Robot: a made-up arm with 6 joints. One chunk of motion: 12 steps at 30 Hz.
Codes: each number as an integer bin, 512 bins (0 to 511) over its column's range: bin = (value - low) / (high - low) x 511, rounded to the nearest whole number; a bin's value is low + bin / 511 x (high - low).
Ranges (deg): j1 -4..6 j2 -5..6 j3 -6..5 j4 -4..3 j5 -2..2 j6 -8..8
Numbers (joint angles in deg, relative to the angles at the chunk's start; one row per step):
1: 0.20 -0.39 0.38 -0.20 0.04 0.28
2: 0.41 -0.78 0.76 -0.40 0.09 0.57
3: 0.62 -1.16 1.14 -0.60 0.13 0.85
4: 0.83 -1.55 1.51 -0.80 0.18 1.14
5: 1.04 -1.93 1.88 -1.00 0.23 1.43
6: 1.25 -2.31 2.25 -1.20 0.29 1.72
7: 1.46 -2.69 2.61 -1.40 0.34 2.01
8: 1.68 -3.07 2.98 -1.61 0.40 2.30
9: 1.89 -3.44 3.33 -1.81 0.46 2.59
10: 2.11 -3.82 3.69 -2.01 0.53 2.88
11: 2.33 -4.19 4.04 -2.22 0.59 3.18
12: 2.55 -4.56 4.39 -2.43 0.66 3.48
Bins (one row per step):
1: 215 214 296 277 261 264
2: 225 196 314 263 267 274
3: 236 178 332 248 272 283
4: 247 160 349 234 278 292
5: 258 143 366 219 285 301
6: 268 125 383 204 293 310
7: 279 107 400 190 299 320
8: 290 90 417 174 307 329
9: 301 72 433 160 314 338
10: 312 55 450 145 323 347
11: 323 38 466 130 331 357
12: 335 20 483 115 340 367

